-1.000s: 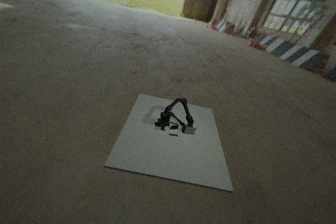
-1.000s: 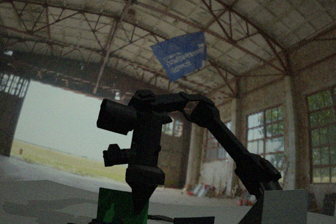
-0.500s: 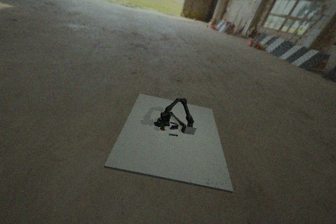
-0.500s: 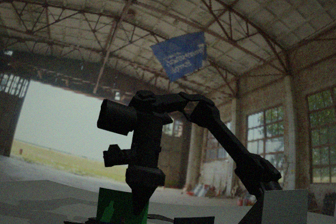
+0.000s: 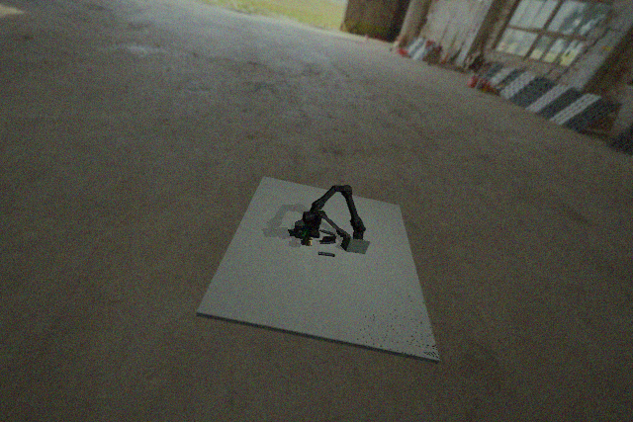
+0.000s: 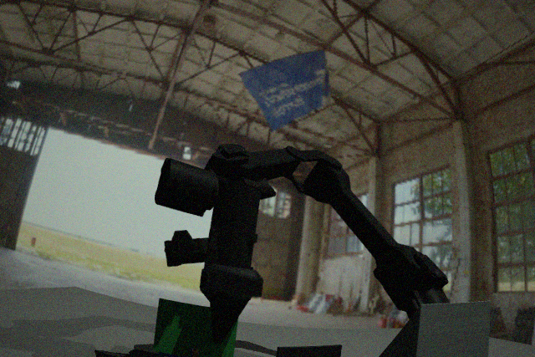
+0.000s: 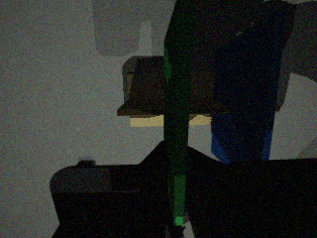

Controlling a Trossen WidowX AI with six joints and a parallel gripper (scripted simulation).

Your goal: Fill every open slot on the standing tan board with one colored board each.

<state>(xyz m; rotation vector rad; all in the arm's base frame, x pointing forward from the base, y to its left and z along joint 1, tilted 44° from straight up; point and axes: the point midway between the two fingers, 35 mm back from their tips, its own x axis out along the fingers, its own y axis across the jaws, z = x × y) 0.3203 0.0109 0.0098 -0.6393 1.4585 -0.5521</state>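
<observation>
My gripper tip is 30 mm short of the green board. The rest, counted from my gripper tip: tan board: 30 mm ahead, 20 mm to the right, 40 mm below; then dark flat piece: 130 mm behind, 10 mm to the right, 40 mm below; then blue board: 30 mm ahead, 50 mm to the right, 10 mm below.
</observation>
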